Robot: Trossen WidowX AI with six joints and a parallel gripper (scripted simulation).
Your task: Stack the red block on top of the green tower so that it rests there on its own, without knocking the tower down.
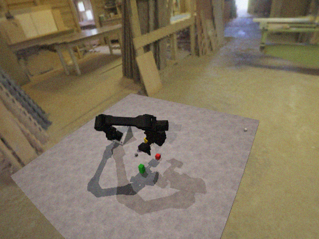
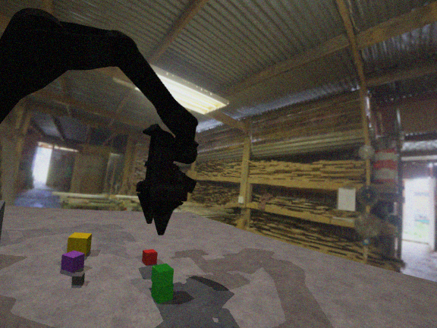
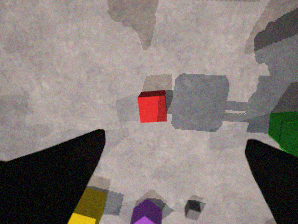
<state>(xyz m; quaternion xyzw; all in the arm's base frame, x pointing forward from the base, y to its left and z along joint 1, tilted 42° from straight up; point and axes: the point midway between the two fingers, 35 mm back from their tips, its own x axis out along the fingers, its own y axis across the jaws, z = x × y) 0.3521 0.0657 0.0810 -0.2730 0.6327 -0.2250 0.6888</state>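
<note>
Now: the red block 20 mm to the left of my gripper tip and 70 mm below it. Round my gripper tip: grey block: 140 mm behind, 40 mm to the right, 80 mm below; purple block: 150 mm behind, 20 mm to the left, 70 mm below; yellow block: 150 mm behind, 100 mm to the left, 60 mm below.
</note>
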